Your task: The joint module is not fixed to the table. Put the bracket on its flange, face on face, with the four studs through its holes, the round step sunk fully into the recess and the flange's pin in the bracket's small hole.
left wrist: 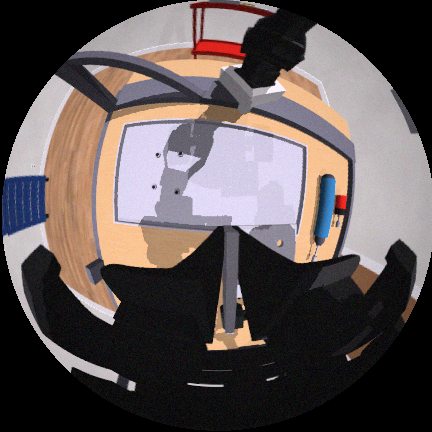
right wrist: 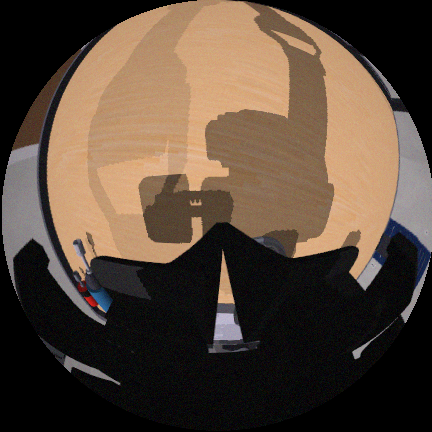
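Note:
My left gripper is shut on the bracket. The bracket's thin grey edge stands between the fingers, and its flat grey plate with a small round hole shows beside the right finger. The rest of the bracket is hidden by the fingers. My right gripper is shut and empty above the wooden table. A grey rounded part, apparently the joint module, shows just behind the right finger in the right wrist view. Its studs, flange, recess and pin are hidden. Whether the bracket touches the module cannot be seen.
A white board with a grey rim and several small dark holes lies on the table. A blue screwdriver and a red tool lie near the table's edge. A grey frame rises beyond.

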